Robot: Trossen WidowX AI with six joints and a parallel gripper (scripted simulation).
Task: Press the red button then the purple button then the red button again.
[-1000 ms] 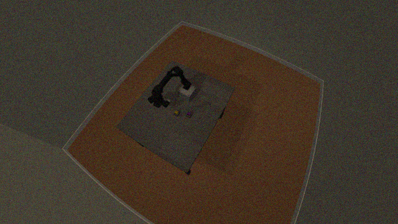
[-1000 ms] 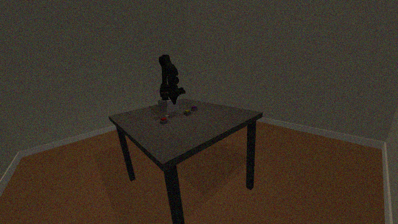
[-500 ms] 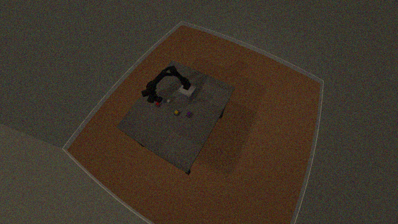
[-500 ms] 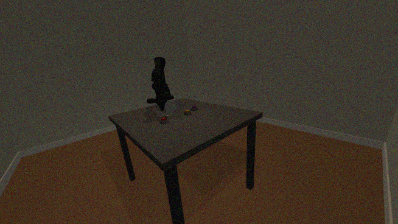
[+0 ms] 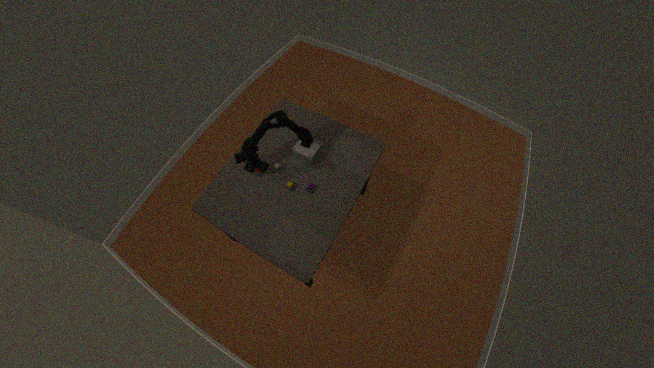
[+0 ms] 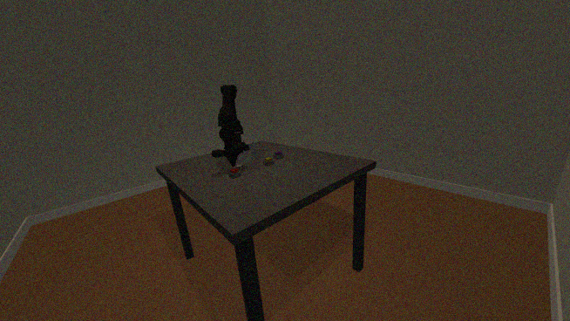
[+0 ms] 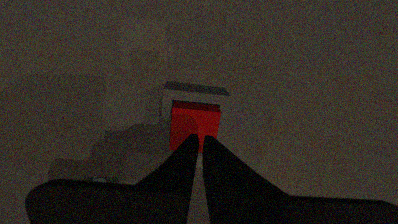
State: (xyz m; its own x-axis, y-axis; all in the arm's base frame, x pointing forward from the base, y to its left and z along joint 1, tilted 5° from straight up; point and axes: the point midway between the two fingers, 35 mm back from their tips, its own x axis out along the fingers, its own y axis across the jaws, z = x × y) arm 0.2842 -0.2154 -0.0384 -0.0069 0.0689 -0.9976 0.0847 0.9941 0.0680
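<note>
Now: gripper tip 30 mm above the red button. Round my gripper tip: yellow button (240 mm to the left, 30 mm below); then small white block (90 mm behind, 90 mm to the left, 50 mm below); then purple button (40 mm behind, 360 mm to the left, 30 mm below).
</note>
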